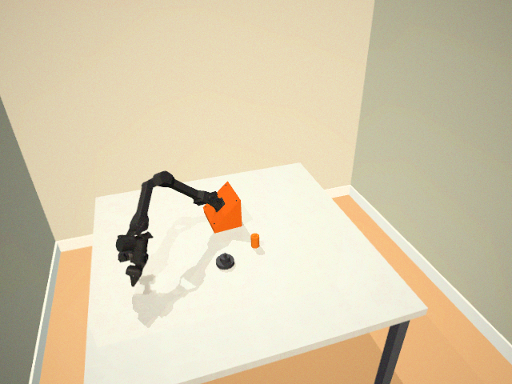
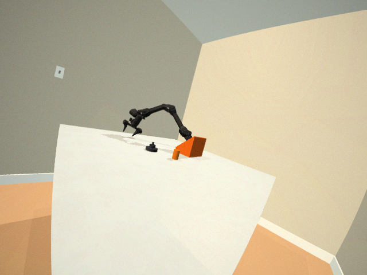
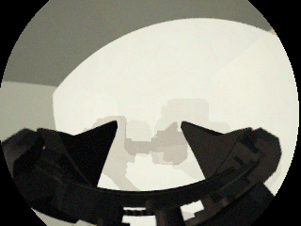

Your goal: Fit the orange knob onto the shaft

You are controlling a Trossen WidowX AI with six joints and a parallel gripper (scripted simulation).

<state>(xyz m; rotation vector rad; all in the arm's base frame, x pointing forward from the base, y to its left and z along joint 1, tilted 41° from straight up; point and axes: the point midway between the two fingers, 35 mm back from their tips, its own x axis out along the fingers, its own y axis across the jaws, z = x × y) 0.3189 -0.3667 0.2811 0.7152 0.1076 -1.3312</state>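
The orange knob lies 60 mm behind my gripper tip, 570 mm to the left of it and 10 mm above it. From my gripper tip the other things lie so: round pedestal (10 mm ahead, 400 mm to the left, 10 mm above).
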